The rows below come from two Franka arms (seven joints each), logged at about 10 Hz.
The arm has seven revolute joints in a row. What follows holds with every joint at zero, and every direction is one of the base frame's. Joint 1 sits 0.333 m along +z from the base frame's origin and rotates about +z. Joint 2 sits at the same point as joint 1 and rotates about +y. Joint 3 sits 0.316 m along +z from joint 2 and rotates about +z. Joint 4 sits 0.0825 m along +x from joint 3 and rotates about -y. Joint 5 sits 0.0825 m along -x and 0.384 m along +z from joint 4 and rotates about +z. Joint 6 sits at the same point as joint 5 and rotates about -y. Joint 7 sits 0.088 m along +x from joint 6 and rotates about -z. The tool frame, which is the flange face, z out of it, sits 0.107 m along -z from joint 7; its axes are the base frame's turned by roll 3.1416, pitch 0 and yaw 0 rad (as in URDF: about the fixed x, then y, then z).
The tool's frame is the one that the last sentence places.
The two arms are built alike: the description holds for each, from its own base.
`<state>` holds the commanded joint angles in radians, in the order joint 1, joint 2, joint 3, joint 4, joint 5, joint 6, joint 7, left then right.
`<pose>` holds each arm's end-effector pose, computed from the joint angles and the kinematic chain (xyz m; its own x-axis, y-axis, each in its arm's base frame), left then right.
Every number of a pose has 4 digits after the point.
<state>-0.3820 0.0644 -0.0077 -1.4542 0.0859 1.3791 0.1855 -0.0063 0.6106 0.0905 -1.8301 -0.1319 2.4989 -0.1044</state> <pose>0.5166 -0.2007 0.6277 0.8373 -0.5252 -0.1517 -0.5380 -0.8409 -0.0582 0.6517 0.0519 0.2041 0.9608 0.2712 0.0571 0.2692 -0.9623 0.0397</pose>
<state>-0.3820 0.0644 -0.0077 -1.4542 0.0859 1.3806 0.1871 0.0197 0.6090 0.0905 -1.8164 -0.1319 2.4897 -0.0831</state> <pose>0.5167 -0.2008 0.6278 0.8366 -0.5268 -0.1503 -0.5394 -0.8400 -0.0582 0.6541 0.0687 0.2098 0.9594 0.2747 0.0638 0.2725 -0.9613 0.0406</pose>
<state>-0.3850 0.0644 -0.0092 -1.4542 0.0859 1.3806 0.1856 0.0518 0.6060 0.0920 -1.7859 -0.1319 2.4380 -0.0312</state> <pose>0.5158 -0.2031 0.6278 0.8350 -0.5293 -0.1502 -0.5419 -0.8384 -0.0584 0.6568 0.0899 0.2195 0.9661 0.2537 0.0475 0.2520 -0.9669 0.0393</pose>
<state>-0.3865 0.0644 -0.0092 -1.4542 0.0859 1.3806 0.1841 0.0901 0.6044 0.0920 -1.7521 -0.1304 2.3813 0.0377</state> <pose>0.5155 -0.2038 0.6278 0.8351 -0.5293 -0.1501 -0.5419 -0.8384 -0.0586 0.6583 0.1144 0.2295 0.9752 0.2194 0.0288 0.2182 -0.9751 0.0391</pose>
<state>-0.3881 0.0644 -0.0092 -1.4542 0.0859 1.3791 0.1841 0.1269 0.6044 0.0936 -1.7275 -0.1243 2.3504 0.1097</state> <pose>0.5150 -0.2046 0.6277 0.8341 -0.5304 -0.1516 -0.5432 -0.8375 -0.0583 0.6580 0.1395 0.2372 0.9834 0.1796 0.0252 0.1787 -0.9833 0.0346</pose>
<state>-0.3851 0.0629 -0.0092 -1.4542 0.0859 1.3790 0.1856 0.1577 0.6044 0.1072 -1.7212 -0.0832 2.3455 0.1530</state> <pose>0.5152 -0.2029 0.6285 0.8350 -0.5293 -0.1503 -0.5419 -0.8384 -0.0584 0.6527 0.1685 0.2399 0.9885 0.1492 0.0240 0.1493 -0.9888 -0.0037</pose>
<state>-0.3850 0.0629 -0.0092 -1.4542 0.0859 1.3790 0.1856 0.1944 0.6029 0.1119 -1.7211 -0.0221 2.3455 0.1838</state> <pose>0.5152 -0.2028 0.6285 0.8351 -0.5292 -0.1503 -0.5418 -0.8385 -0.0584 0.6452 0.1959 0.2411 0.9930 0.1167 0.0162 0.1174 -0.9918 -0.0510</pose>
